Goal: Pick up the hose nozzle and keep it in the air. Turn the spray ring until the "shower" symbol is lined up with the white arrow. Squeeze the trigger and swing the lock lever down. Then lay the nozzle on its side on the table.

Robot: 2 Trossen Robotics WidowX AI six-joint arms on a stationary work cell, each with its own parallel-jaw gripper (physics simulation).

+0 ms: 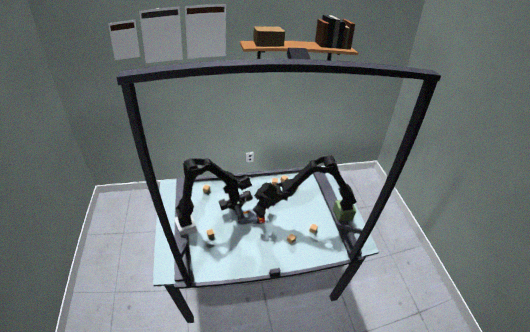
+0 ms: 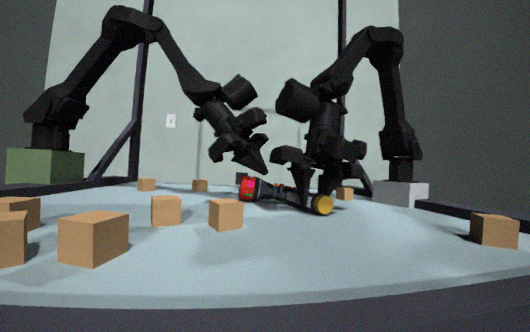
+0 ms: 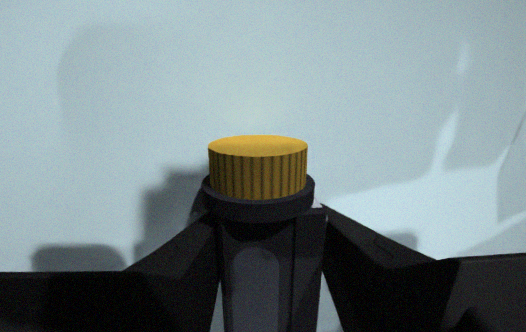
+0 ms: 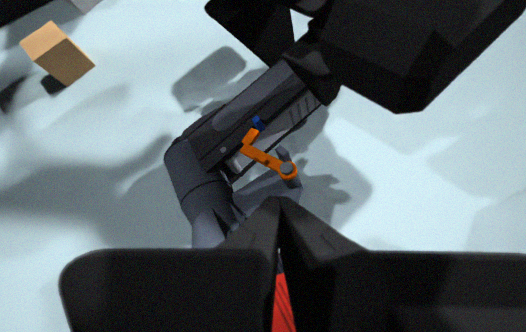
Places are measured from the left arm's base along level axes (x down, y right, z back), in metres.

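Pixels of known places: left gripper, fingertip midpoint: (image 1: 237, 208) (image 2: 312, 208) (image 3: 268, 215) (image 4: 309, 89); right gripper, fingertip midpoint: (image 1: 253, 209) (image 2: 266, 174) (image 4: 277, 206); left arm's base, origin of the base link: (image 1: 184, 221) (image 2: 400, 181); right arm's base, origin of the base link: (image 1: 346, 205).
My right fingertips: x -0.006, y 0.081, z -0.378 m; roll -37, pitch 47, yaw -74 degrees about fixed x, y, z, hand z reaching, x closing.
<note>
Ahead of a thing's pixels: the offset from my right fingertips to its middle. "*": to the spot under its first point. Level surfaces: height alone.
The dark hose nozzle (image 1: 247, 219) (image 2: 269, 191) (image 3: 257, 292) (image 4: 240, 112) lies low at the table, its yellow end cap {* dx +0.048, dy -0.124, dz +0.053 m} (image 2: 323, 205) (image 3: 257, 172) beyond the left fingers. My left gripper (image 2: 315, 197) (image 3: 268, 215) is shut across the handle, with the pale trigger {dx +0.046, dy -0.054, dz +0.049 m} (image 4: 304, 109) pressed close to it. The orange lock lever {* dx +0.019, dy -0.017, dz +0.027 m} (image 4: 265, 159) reaches toward the handle beside a blue piece. My right gripper (image 2: 266, 173) (image 4: 277, 206) is shut and empty, just above the red spray ring {dx +0.037, dy +0.044, dz -0.021 m} (image 1: 260, 220) (image 2: 246, 187) (image 4: 283, 305). Magenta and green marks show on the ring; the white arrow is hidden.
Wooden blocks {dx +0.051, dy +0.237, dz -0.109 m} (image 1: 291, 239) {dx +0.051, dy +0.237, dz -0.256 m} (image 1: 313, 228) {dx +0.051, dy +0.018, dz +0.269 m} (image 1: 210, 233) {dx +0.051, dy -0.128, dz -0.122 m} (image 2: 226, 215) {dx +0.051, dy -0.093, dz -0.196 m} (image 2: 166, 210) (image 4: 57, 52) stand around the nozzle on the pale table {dx +0.068 m} (image 1: 235, 267) (image 2: 310, 275). The two forearms come close together above the nozzle. A dark frame (image 1: 280, 68) spans over the table.
</note>
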